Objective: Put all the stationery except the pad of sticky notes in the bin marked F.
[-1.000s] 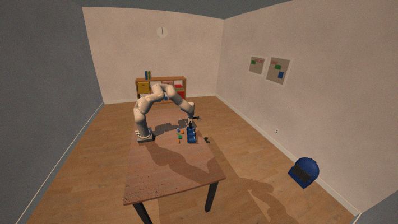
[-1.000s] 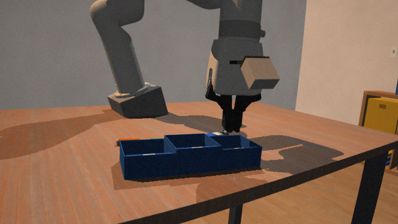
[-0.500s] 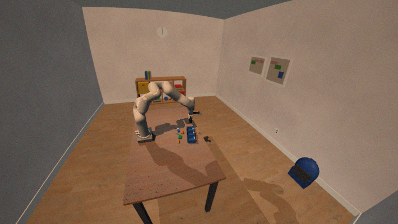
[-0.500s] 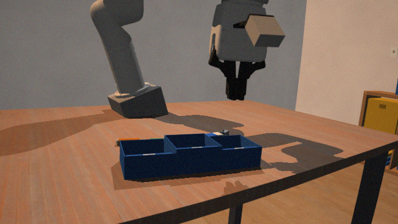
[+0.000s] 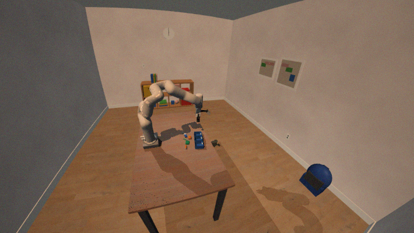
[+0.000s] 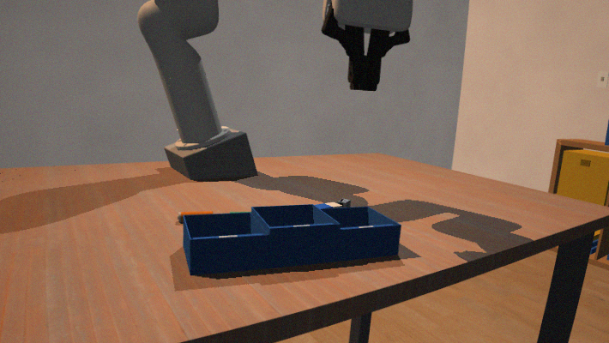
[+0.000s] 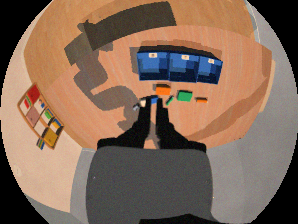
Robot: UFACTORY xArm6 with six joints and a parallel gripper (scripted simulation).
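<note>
My gripper is now 130 mm past the blue-and-white piece, 40 mm to the right of it and 210 mm above it. Also, from my hand: orange block 90 mm behind, 20 mm to the right, 210 mm below; then thin green stick 140 mm behind, 30 mm to the right, 210 mm below; then three joined blue bins 10 mm behind, 80 mm to the right, 200 mm below.
</note>
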